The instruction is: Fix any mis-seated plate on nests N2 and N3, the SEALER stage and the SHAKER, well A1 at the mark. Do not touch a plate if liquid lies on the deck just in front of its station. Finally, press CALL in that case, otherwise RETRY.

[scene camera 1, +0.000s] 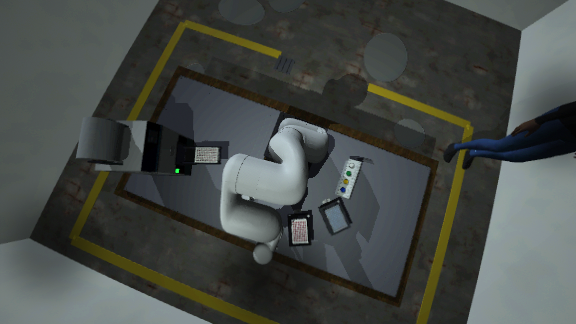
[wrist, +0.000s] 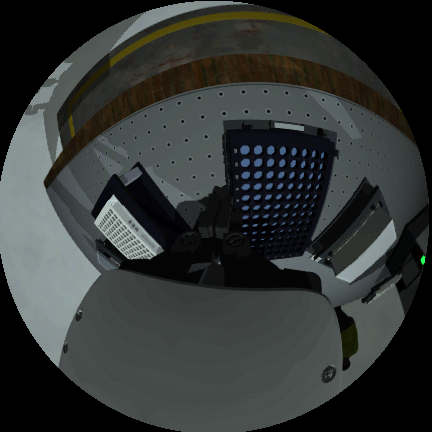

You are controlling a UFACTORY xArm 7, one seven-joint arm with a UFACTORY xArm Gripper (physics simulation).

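Places are measured from the arm's base along level axes (x ahead, y left, z up), in millimetres.
Where they show: gripper, fingertip midpoint: (wrist: pixel 223 210).
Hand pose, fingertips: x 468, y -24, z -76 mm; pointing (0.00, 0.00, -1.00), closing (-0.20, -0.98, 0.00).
Observation:
After its pixels a point has its place.
My gripper (wrist: pixel 223 210) @(x 468, y -24, z -76 mm) is shut and empty, beside the left edge of a dark plate with blue wells (wrist: pixel 280 192) @(x 474, y -71, z -78 mm) in the wrist view; whether they touch is unclear. The arm hides the gripper in the scene view. A white plate (wrist: pixel 125 232) @(x 459, y 118, z -82 mm) sits in a dark nest at left in the wrist view. In the scene view, a red-welled plate (scene camera 1: pixel 300 231) @(x 440, y 137, z -80 mm) and a pale blue plate (scene camera 1: pixel 336 218) @(x 336, y 320, z -86 mm) sit in black holders. A pale plate (scene camera 1: pixel 207 155) @(x 139, y -441, z -44 mm) lies on the stage of the machine (scene camera 1: pixel 137 145) @(x 173, y -635, z 178 mm) at left. The button panel (scene camera 1: pixel 349 177) @(x 99, y 356, z -84 mm) has white, green, yellow and blue buttons. Station labels are unreadable.
A grey station with a pale front (wrist: pixel 367 255) @(x 352, y -224, z -73 mm) stands right of the dark plate in the wrist view. The arm (scene camera 1: pixel 267 180) @(x 206, y -29, z 537 mm) covers the deck's middle. A wooden rim (scene camera 1: pixel 417 235) @(x 355, y 852, z -164 mm) borders the deck. A person (scene camera 1: pixel 530 142) is beyond its right side.

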